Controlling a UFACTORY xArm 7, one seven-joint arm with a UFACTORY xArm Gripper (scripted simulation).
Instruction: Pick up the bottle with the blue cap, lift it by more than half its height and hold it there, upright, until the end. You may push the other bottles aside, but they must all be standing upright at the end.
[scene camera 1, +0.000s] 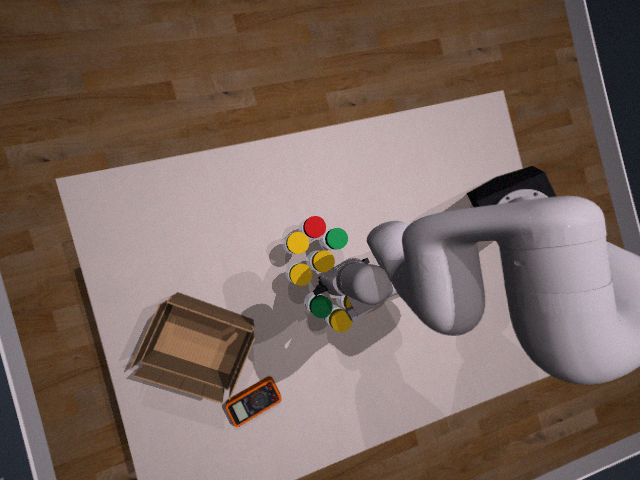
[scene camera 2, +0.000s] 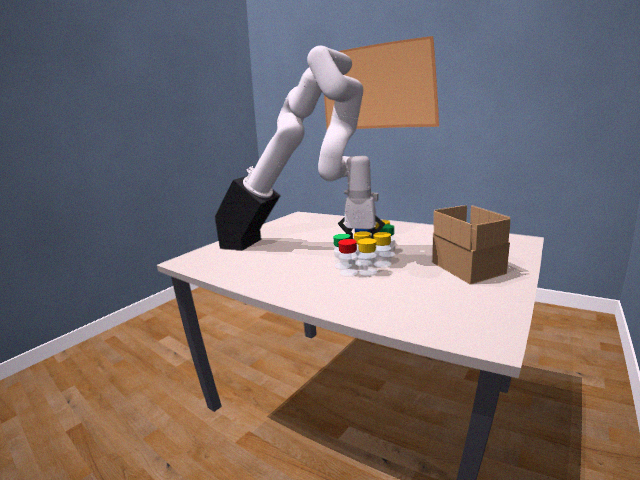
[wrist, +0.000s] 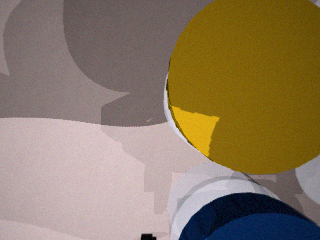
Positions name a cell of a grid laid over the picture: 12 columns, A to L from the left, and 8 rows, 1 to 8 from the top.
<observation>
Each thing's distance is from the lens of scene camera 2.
my gripper (scene camera 2: G5): 1.23 m
cardboard box (scene camera 2: I5): 1.08 m
</observation>
